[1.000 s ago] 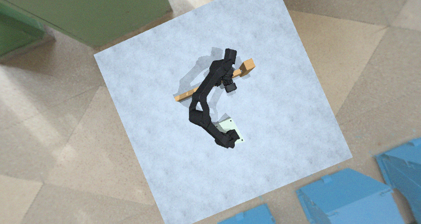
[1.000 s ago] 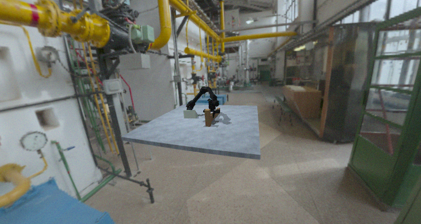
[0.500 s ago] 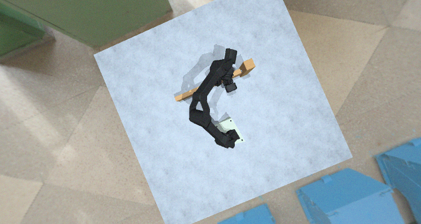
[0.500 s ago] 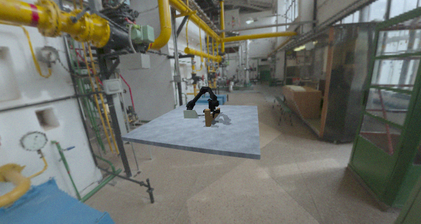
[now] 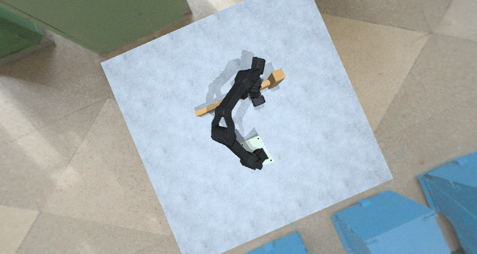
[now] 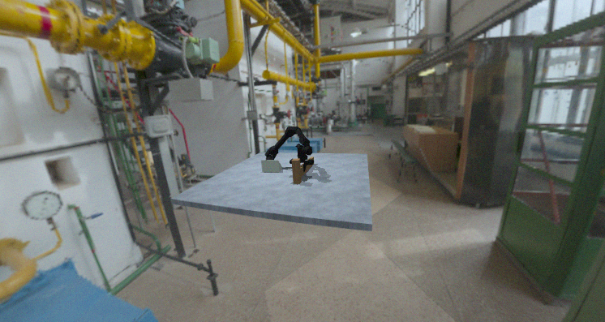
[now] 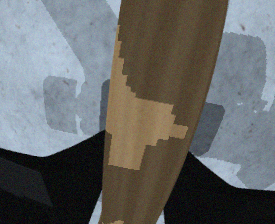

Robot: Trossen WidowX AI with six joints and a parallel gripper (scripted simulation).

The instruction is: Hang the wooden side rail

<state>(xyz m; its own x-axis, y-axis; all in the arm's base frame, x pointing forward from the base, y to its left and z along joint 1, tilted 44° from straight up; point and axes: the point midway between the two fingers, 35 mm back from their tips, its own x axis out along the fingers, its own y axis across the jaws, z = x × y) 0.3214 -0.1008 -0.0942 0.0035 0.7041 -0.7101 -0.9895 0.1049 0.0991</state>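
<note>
Right now my gripper tip is 12 cm to the left of the wooden headboard post, 4 cm below it and 2 cm past it.
</note>
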